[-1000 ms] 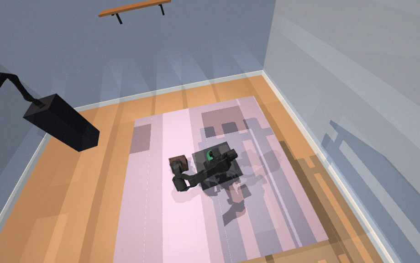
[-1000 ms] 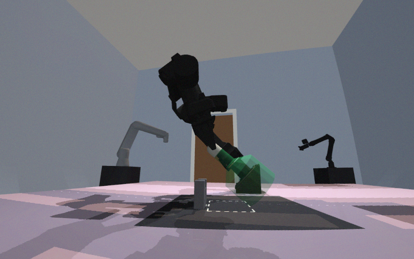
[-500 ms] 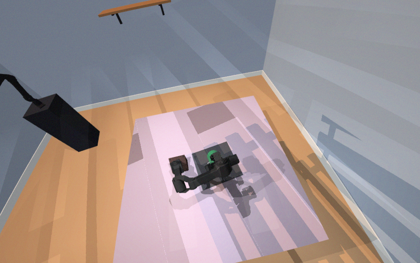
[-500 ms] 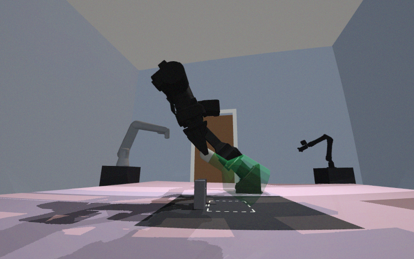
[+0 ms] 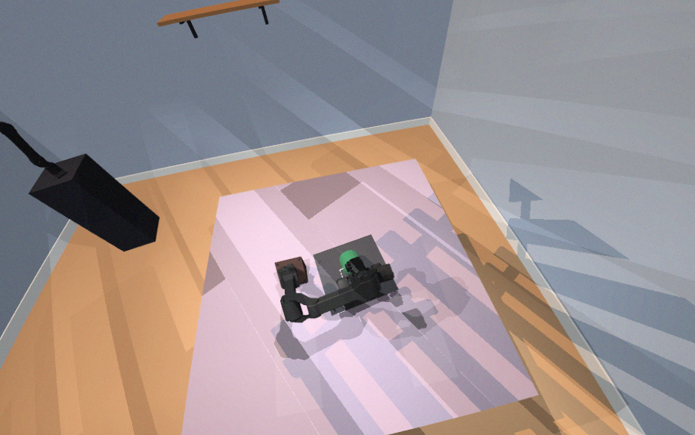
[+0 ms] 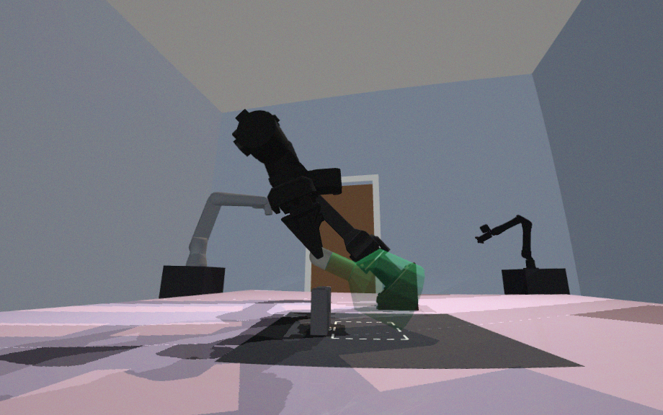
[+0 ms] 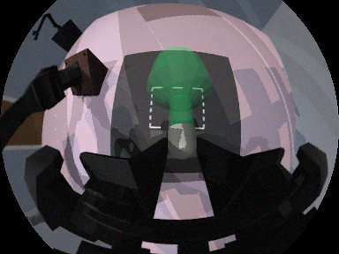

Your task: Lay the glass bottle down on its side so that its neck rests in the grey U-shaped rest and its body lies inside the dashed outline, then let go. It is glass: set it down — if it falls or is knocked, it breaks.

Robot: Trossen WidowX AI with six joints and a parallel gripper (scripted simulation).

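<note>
Now: the dark mat 10 cm below my gripper tip and 8 cm to the left of it. From my gripper tip the other things lie so: green glass bottle 5 cm to the left, 2 cm below.
</note>
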